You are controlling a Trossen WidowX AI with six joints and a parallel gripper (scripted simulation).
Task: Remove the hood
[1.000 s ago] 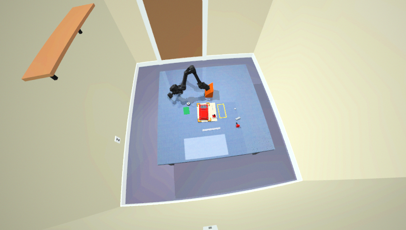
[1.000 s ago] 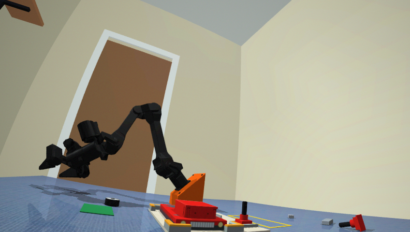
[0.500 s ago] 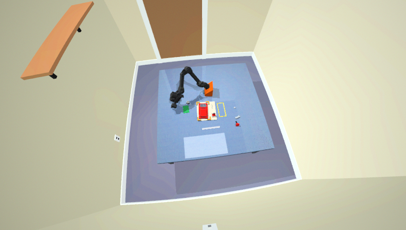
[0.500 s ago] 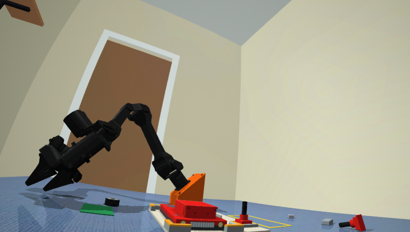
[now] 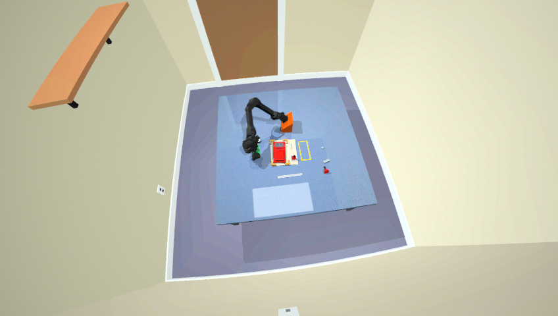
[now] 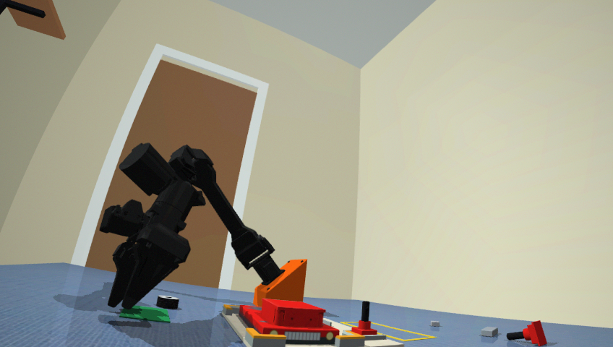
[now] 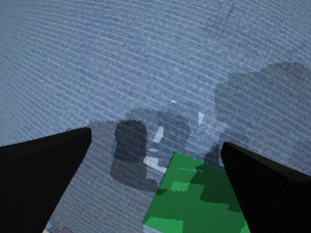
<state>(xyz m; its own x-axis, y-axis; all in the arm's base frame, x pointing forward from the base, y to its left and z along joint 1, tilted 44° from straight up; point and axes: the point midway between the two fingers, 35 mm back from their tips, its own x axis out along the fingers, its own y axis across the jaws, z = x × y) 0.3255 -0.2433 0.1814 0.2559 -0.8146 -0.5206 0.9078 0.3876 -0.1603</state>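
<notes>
My gripper tip is 24 cm to the right of the red hood, 3 cm below it and 1 cm short of it. Also, from my gripper tip: black wheel: 16 cm behind, 6 cm to the left, 1 cm below; then green pad: 7 cm behind, 3 cm to the left, 1 cm below.
</notes>
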